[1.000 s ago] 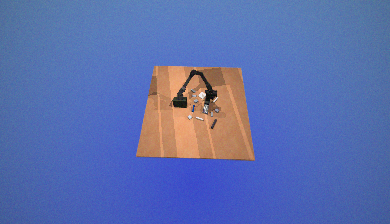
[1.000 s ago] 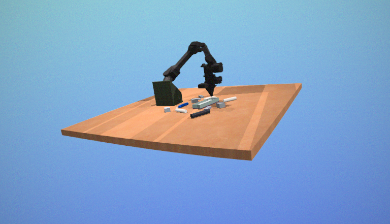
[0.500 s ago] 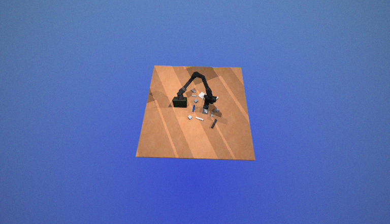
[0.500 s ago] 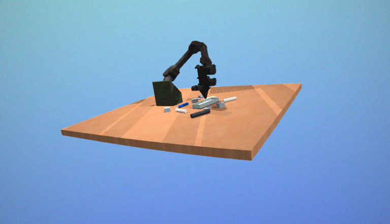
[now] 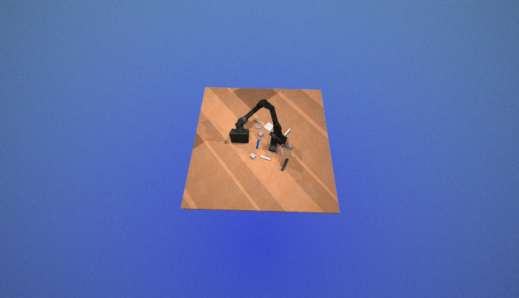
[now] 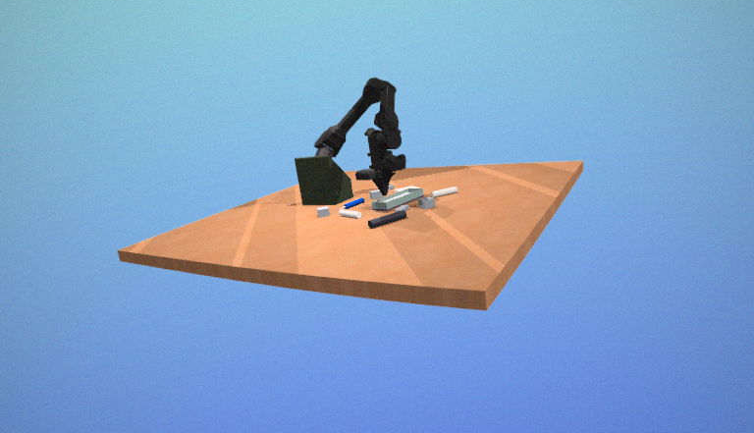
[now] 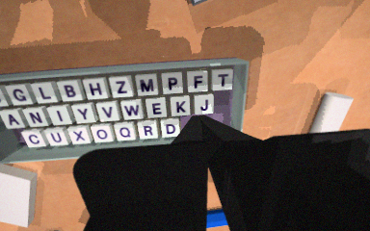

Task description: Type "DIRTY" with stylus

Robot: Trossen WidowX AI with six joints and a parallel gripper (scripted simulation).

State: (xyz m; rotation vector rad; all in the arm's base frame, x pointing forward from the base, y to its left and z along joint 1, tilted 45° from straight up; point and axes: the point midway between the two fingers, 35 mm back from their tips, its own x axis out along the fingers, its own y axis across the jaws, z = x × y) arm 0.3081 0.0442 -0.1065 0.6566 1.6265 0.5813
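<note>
Right now my gripper tip is 15 cm past the stylus, 2 cm to the left of it and 3 cm above it. The rest, counted from my gripper tip: black bar 12 cm ahead, 16 cm to the right, 3 cm below; stylus tip 15 cm behind, 5 cm to the right, 3 cm below; grey block 18 cm behind, 12 cm to the right, 3 cm below.
</note>
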